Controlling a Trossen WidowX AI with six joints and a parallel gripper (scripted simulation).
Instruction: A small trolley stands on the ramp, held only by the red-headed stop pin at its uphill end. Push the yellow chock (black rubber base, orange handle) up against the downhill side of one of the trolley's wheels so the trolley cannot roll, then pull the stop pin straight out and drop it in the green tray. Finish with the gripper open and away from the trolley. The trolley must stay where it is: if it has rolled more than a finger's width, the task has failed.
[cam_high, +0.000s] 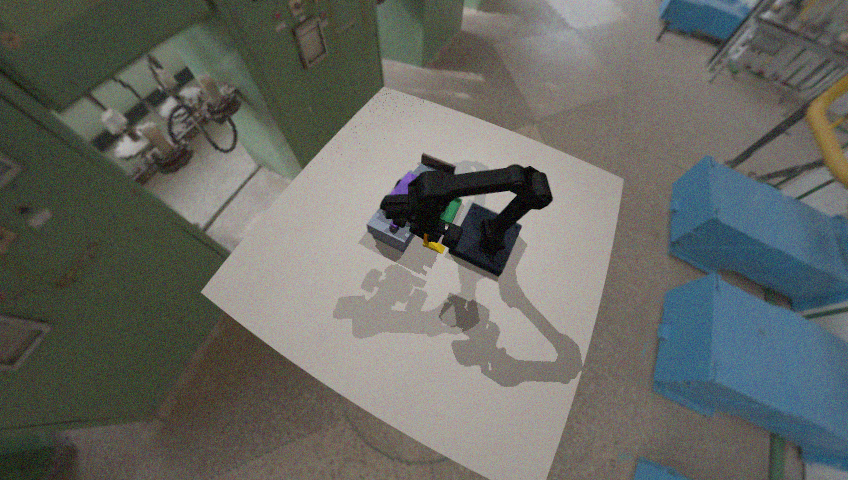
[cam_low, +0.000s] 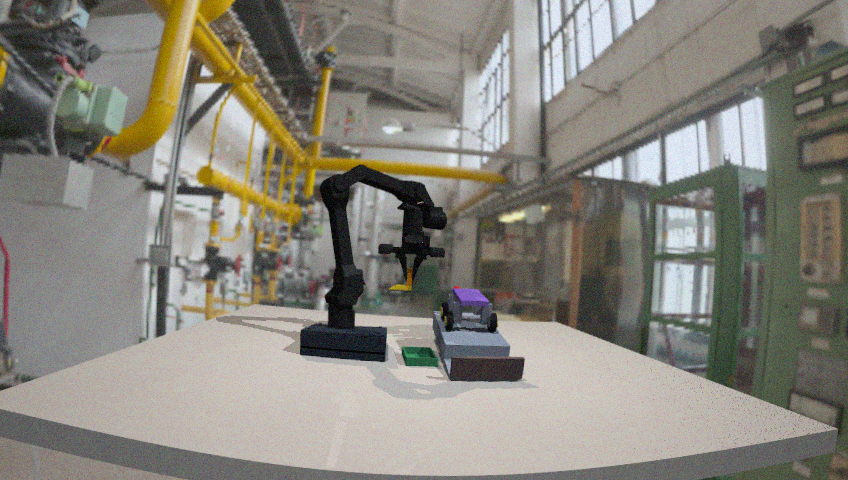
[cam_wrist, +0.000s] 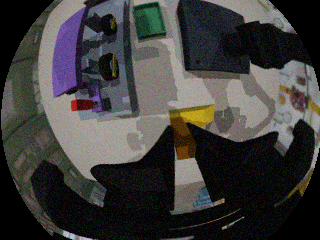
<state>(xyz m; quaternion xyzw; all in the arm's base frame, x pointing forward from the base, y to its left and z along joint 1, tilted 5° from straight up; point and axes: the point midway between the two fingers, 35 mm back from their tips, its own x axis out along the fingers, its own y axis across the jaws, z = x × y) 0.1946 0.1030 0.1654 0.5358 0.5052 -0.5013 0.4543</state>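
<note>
The stop pin lies 13 cm ahead of my gripper tip, 5 cm to the right of it and 4 cm below it. Also, from my gripper tip: trolley (13 cm ahead, 15 cm to the right, 6 cm below); tray (23 cm to the right, 18 cm below); yellow chock (2 cm behind, 1 cm below).
</note>
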